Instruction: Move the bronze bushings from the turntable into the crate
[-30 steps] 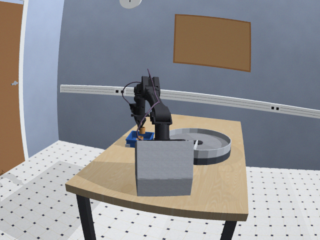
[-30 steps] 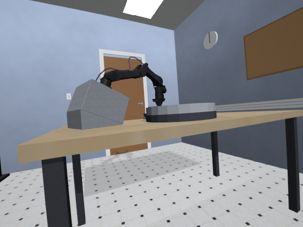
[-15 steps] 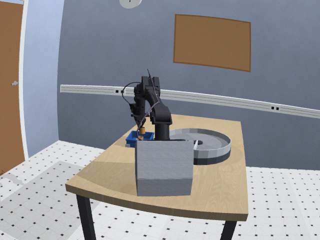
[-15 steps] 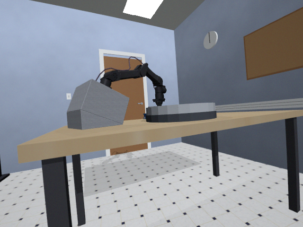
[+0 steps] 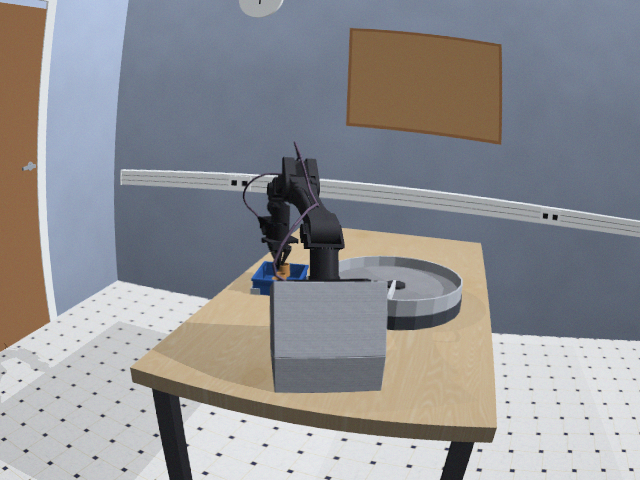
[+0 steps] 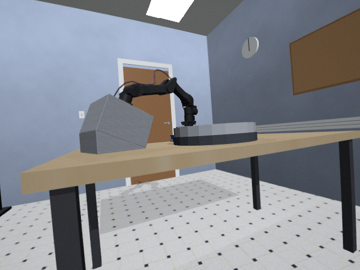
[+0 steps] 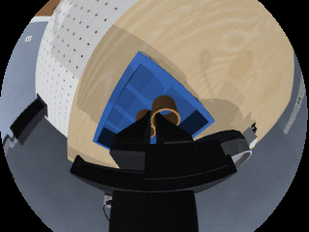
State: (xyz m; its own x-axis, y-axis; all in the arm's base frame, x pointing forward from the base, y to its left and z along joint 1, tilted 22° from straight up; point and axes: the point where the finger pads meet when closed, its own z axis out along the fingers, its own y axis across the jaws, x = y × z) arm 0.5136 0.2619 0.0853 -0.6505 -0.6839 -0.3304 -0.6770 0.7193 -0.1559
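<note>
The blue crate lies 40 mm behind my hand, 30 mm below it and 20 mm to the right of it. From my hand the other things lie so: grey turntable 380 mm to the right, 50 mm behind.
</note>
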